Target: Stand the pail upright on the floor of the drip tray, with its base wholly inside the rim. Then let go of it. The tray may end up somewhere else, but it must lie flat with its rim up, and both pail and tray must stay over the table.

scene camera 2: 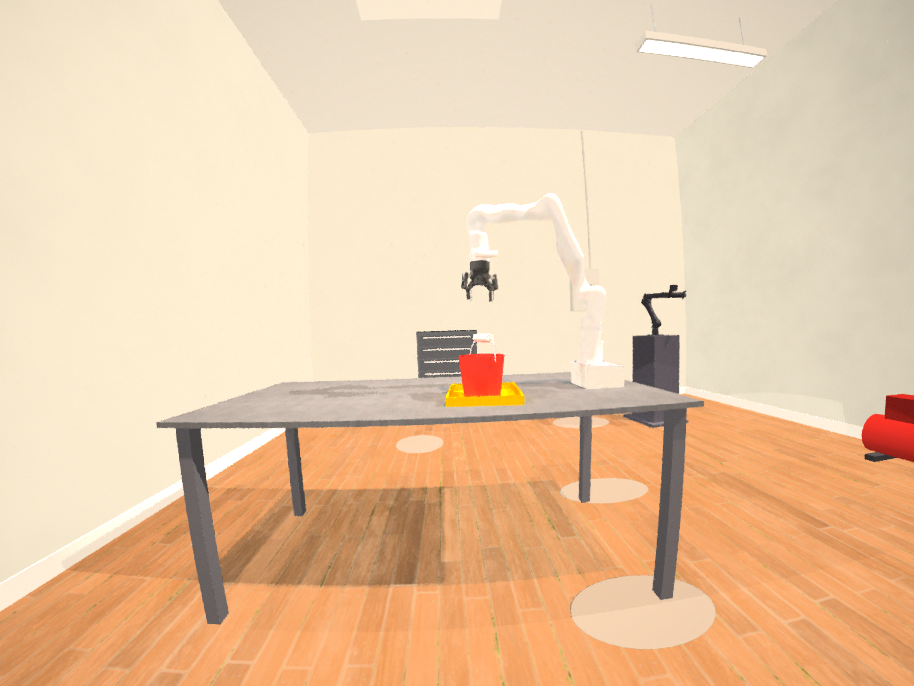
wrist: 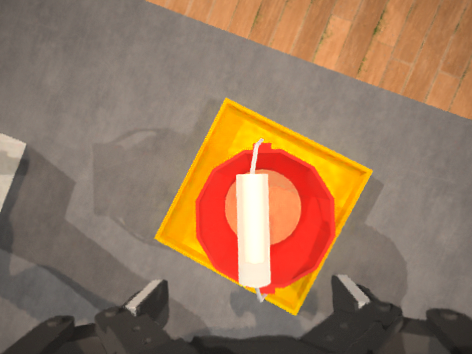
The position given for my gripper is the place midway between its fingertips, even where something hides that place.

Observation:
I see my gripper (scene camera 2: 480,301), a red pail (scene camera 2: 481,376) and a yellow drip tray (scene camera 2: 510,394).
The red pail also shows in the wrist view (wrist: 301,208). The yellow drip tray shows as well in the wrist view (wrist: 235,128). My gripper also shows in the wrist view (wrist: 248,295).

